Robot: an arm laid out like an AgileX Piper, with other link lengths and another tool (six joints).
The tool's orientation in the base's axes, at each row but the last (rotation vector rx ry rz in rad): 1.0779, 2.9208, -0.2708; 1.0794, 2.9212, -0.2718; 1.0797, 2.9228, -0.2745; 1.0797, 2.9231, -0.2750; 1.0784, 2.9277, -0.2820; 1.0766, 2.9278, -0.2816; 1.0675, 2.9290, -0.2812; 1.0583, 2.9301, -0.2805; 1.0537, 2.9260, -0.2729; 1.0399, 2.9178, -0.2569; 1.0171, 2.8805, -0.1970; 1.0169, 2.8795, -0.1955
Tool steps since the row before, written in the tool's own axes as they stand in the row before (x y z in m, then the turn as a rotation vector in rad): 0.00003, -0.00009, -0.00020, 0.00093, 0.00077, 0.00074; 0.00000, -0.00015, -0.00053, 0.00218, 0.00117, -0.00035; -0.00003, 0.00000, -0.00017, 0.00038, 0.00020, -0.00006; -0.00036, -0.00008, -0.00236, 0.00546, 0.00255, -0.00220; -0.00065, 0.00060, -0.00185, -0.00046, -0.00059, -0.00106; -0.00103, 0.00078, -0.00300, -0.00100, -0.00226, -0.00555; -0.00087, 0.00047, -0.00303, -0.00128, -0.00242, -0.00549; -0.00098, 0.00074, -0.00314, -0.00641, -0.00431, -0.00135; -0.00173, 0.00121, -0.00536, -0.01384, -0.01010, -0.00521; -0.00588, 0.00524, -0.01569, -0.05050, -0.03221, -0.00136; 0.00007, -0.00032, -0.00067, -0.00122, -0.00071, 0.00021; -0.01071, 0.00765, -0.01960, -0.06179, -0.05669, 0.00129
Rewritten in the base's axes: -0.00007, -0.00001, 0.00021, -0.00024, 0.00105, -0.00092; -0.00007, -0.00002, 0.00055, -0.00089, 0.00234, 0.00000; 0.00003, 0.00001, 0.00017, -0.00016, 0.00040, 0.00000; 0.00034, 0.00011, 0.00236, -0.00240, 0.00579, 0.00136; 0.00098, 0.00035, 0.00177, 0.00003, -0.00055, 0.00117; 0.00145, 0.00044, 0.00290, -0.00040, -0.00138, 0.00590; 0.00112, 0.00032, 0.00297, -0.00029, -0.00169, 0.00589; 0.00138, 0.00048, 0.00304, 0.00227, -0.00708, 0.00250; 0.00232, 0.00074, 0.00522, 0.00449, -0.01549, 0.00779; 0.00824, 0.00293, 0.01522, 0.01889, -0.05591, 0.01035; -0.00028, -0.00010, 0.00068, 0.00051, -0.00133, 0.00000; 0.01246, 0.00215, 0.01994, 0.01231, -0.08218, 0.01135
